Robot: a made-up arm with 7 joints.
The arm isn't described. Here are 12 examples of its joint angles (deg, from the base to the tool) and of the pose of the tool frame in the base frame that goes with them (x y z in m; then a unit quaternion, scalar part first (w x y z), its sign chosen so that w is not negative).
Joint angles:
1: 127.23 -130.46 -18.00 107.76 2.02 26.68 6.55
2: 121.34 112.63 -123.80 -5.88 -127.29 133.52 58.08
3: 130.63 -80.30 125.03 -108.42 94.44 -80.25 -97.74
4: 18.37 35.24 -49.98 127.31 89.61 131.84 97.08
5: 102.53 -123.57 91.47 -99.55 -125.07 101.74 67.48
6: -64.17 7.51 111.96 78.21 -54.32 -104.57 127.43
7: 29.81 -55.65 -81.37 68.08 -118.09 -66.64 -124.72
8: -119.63 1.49 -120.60 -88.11 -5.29 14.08 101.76
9: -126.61 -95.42 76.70 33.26 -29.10 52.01 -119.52
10: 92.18 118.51 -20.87 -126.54 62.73 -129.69 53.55
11: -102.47 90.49 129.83 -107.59 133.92 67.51 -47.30
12: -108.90 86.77 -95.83 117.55 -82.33 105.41 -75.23
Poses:
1: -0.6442 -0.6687 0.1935 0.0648 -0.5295 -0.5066 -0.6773
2: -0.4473 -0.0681 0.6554 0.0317 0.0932 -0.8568 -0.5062
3: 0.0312 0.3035 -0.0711 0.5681 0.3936 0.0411 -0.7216
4: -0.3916 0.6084 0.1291 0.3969 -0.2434 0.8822 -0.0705
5: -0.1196 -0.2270 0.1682 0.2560 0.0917 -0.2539 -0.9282
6: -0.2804 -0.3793 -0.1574 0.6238 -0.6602 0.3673 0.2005
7: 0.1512 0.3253 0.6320 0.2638 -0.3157 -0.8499 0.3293
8: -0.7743 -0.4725 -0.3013 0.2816 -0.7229 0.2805 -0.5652
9: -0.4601 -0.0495 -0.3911 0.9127 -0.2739 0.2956 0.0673
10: -0.1202 0.5540 0.7257 0.7712 0.5739 0.2328 -0.1474
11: -0.5246 0.0131 -0.0488 0.3149 0.1375 -0.1580 0.9257
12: -0.5164 -0.2442 0.0669 0.0297 0.6090 -0.7909 0.0532
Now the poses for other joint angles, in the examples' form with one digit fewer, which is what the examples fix.
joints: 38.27 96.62 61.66 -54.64 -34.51 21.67 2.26
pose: -0.233 -0.143 0.529 0.128 -0.751 -0.647 0.019
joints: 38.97 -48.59 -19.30 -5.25 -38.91 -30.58 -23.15
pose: -0.066 0.163 -0.072 0.892 -0.117 -0.406 -0.158
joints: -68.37 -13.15 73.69 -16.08 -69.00 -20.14 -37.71
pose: -0.410 0.052 -0.439 0.924 -0.031 -0.062 0.376
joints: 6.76 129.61 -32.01 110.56 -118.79 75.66 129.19
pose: -0.523 0.201 -0.352 0.687 -0.596 0.092 -0.406
